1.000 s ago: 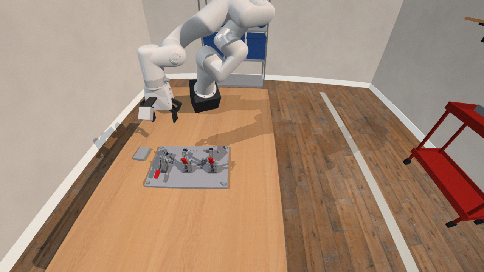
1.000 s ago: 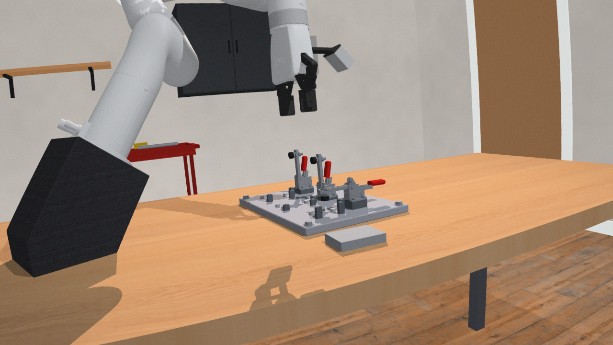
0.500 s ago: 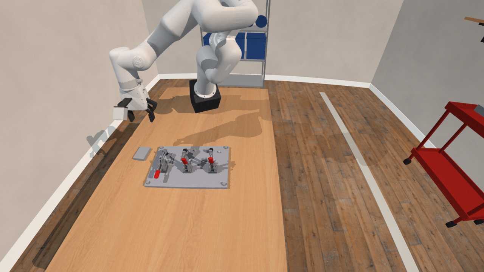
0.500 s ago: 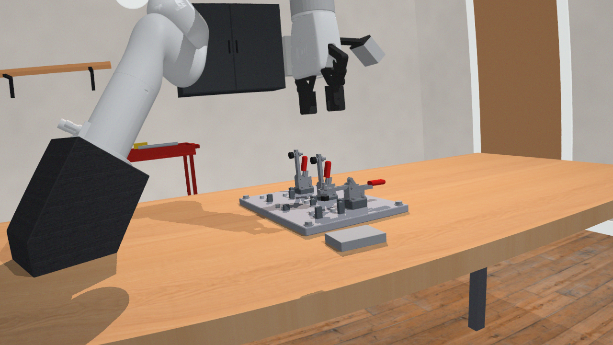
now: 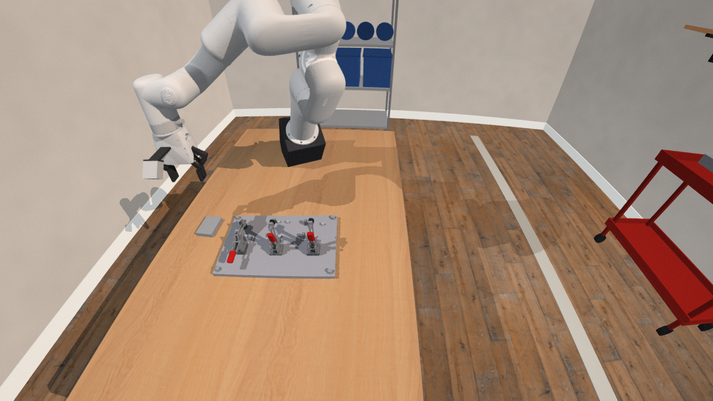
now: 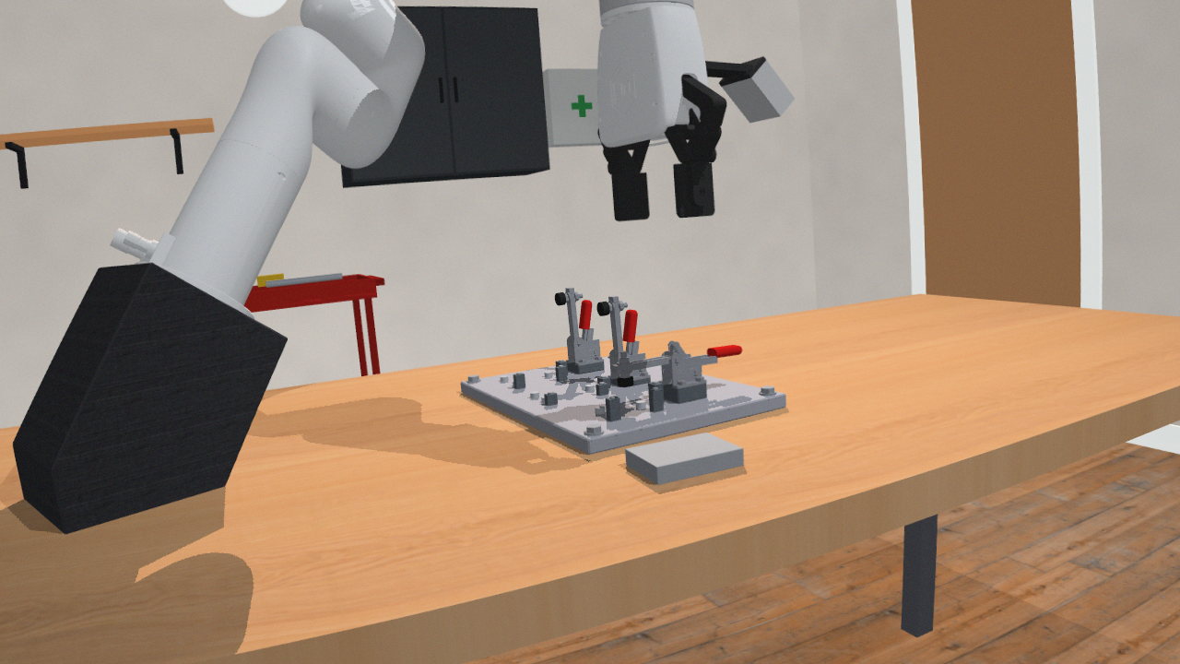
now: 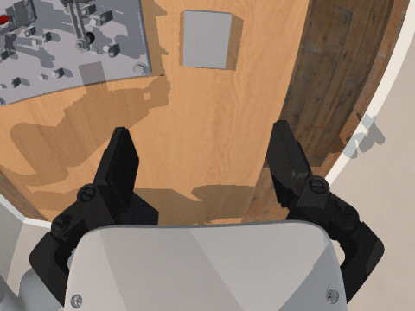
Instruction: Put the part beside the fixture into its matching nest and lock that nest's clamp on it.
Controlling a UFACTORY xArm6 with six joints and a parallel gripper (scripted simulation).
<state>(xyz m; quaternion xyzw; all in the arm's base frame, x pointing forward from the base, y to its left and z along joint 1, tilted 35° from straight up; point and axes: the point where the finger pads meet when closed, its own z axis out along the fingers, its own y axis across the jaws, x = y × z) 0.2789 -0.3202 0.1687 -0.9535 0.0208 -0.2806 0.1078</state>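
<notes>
My gripper is now 1 cm to the left of the part and 21 cm above it. The rest, counted from my hand: grey fixture plate: 7 cm ahead, 25 cm to the left, 21 cm below.
</notes>
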